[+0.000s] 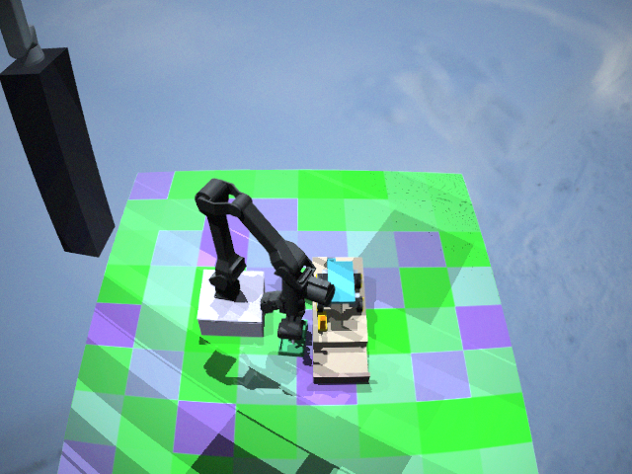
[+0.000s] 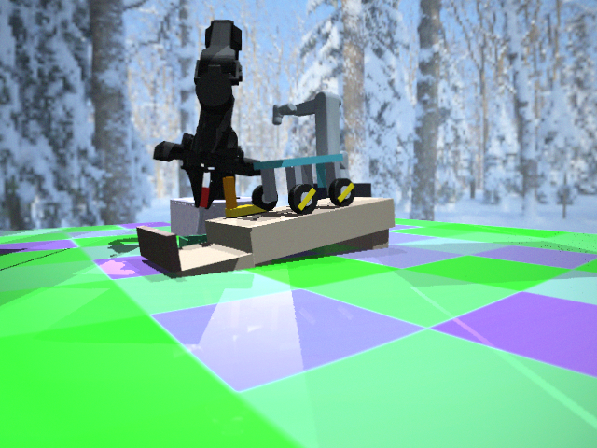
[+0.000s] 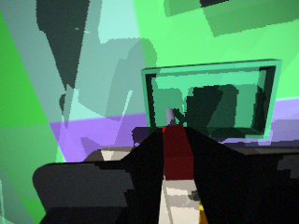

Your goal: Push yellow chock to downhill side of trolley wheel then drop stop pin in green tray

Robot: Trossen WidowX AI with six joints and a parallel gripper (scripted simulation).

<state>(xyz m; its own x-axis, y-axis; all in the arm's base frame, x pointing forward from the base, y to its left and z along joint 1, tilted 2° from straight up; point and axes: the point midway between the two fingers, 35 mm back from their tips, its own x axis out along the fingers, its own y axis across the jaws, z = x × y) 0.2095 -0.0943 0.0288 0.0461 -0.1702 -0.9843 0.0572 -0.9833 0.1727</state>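
Now: the yellow chock 70 mm ahead of my gripper tip, 50 mm to the left of it and 10 mm above it. The rest, counted from my gripper tip: beige ramp 110 mm ahead, 150 mm to the left, 30 mm below; then low lip 150 mm ahead, 100 mm to the right, 40 mm below; then red-headed stop pin right at my gripper tip.
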